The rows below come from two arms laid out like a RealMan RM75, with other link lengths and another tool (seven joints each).
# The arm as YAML. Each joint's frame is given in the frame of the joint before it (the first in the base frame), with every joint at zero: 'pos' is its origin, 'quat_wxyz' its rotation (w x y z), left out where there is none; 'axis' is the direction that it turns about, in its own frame. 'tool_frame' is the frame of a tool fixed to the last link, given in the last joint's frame.
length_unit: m
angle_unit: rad
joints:
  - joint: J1
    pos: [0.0, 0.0, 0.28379]
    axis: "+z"
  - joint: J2
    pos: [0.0, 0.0, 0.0]
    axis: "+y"
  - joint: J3
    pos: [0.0, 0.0, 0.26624]
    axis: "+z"
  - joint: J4
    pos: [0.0, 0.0, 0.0]
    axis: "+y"
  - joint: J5
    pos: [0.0, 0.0, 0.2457]
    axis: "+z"
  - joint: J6
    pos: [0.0, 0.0, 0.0]
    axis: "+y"
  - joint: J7
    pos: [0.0, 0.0, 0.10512]
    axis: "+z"
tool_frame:
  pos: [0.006, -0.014, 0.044]
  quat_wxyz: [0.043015, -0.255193, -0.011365, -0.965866]
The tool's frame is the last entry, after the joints.
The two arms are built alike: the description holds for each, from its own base.
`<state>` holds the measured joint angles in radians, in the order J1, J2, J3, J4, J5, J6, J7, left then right.
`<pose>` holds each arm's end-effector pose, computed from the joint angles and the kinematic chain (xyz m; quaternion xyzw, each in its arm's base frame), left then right.
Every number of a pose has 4 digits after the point. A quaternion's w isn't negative.
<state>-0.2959 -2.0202 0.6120 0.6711 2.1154 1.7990 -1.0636 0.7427 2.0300 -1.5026 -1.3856 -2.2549 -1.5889 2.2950</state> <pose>-0.3656 0.2761 0.0698 -0.0754 0.8799 0.1443 0.4463 0.0871 0.3958 0.0179 0.1413 0.9272 0.0184 0.3464</pose>
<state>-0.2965 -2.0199 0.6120 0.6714 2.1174 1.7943 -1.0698 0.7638 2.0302 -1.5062 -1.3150 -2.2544 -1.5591 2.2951</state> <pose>-0.3662 0.2767 0.0698 -0.0785 0.8804 0.1457 0.4444 0.0939 0.4023 0.0094 0.1563 0.9239 0.0112 0.3491</pose>
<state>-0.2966 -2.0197 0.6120 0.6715 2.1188 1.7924 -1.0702 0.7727 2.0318 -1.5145 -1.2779 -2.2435 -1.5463 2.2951</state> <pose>-0.3666 0.2768 0.0698 -0.0788 0.8809 0.1460 0.4433 0.0971 0.4030 0.0027 0.1624 0.9228 0.0013 0.3494</pose>
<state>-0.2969 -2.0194 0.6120 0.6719 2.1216 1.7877 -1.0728 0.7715 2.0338 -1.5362 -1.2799 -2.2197 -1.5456 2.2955</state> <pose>-0.3673 0.2772 0.0698 -0.0804 0.8817 0.1471 0.4409 0.0936 0.3979 -0.0031 0.1544 0.9250 -0.0097 0.3469</pose>
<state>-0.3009 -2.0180 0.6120 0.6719 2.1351 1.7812 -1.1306 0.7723 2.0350 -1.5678 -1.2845 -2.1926 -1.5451 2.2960</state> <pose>-0.3692 0.2782 0.0690 -0.1094 0.8808 0.1467 0.4368 0.0887 0.3911 -0.0103 0.1416 0.9270 -0.0223 0.3465</pose>
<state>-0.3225 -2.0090 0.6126 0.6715 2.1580 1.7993 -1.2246 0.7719 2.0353 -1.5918 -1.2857 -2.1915 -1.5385 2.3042</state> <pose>-0.3663 0.2828 0.0707 -0.1488 0.8781 0.1325 0.4349 0.0882 0.3881 -0.0150 0.1382 0.9255 -0.0248 0.3518</pose>
